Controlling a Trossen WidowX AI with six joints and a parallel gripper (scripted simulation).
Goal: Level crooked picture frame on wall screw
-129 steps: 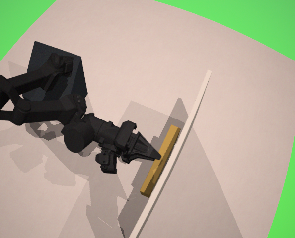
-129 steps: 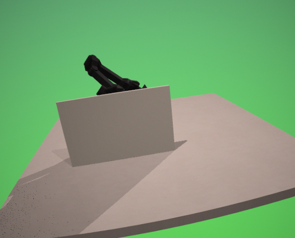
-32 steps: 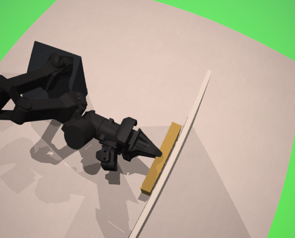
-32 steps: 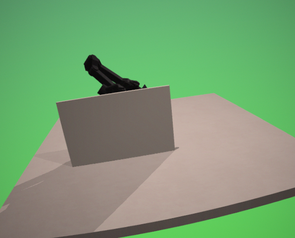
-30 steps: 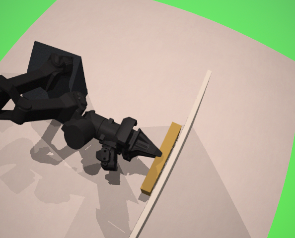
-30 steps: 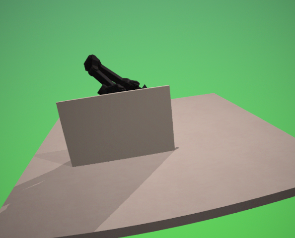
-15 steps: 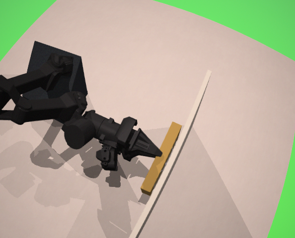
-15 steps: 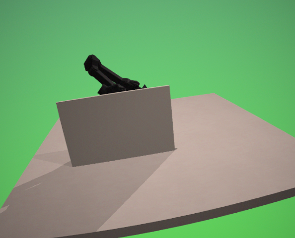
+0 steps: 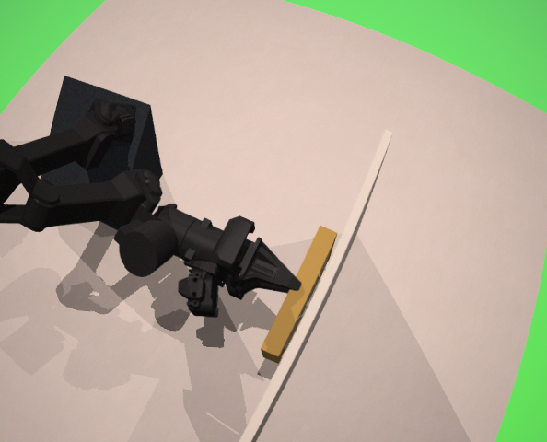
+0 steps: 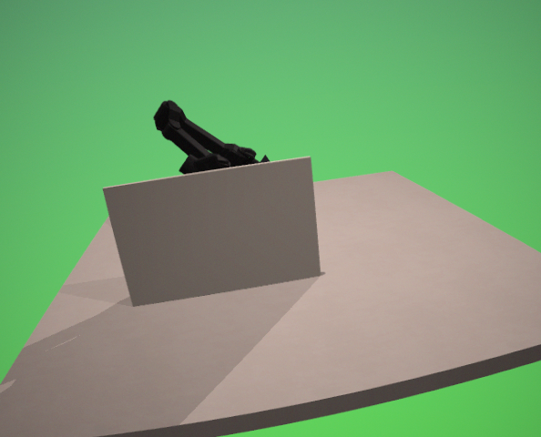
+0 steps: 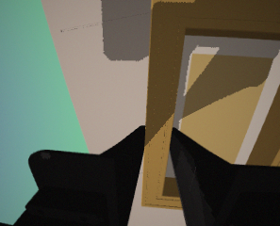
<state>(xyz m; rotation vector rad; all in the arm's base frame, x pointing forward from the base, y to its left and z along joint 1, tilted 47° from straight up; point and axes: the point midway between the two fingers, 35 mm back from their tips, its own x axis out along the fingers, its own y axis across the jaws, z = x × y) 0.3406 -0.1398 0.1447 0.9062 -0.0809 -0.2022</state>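
The picture frame is 1 cm ahead of my gripper tip and 5 cm below it. The rest, counted from my gripper tip: thin upright wall 2 cm ahead, 1 cm to the right, 7 cm below.
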